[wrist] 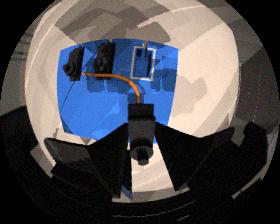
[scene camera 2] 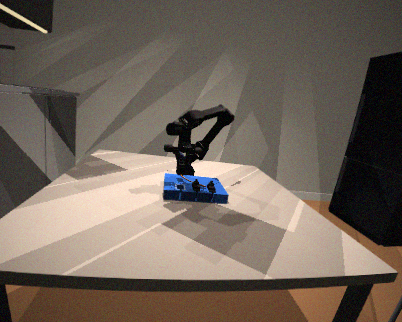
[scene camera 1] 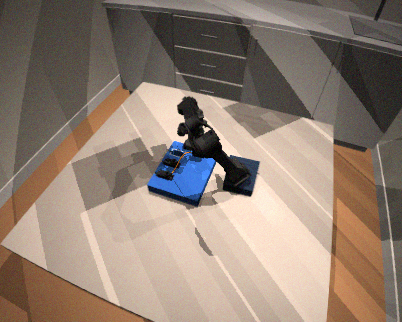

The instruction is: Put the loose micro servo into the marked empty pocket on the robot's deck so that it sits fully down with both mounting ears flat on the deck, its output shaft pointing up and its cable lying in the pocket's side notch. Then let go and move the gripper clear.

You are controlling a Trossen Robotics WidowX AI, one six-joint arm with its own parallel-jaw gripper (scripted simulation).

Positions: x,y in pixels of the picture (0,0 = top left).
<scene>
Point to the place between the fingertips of my gripper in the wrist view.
141,125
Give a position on a blue deck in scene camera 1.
At 189,182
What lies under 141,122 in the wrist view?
A micro servo.
</scene>
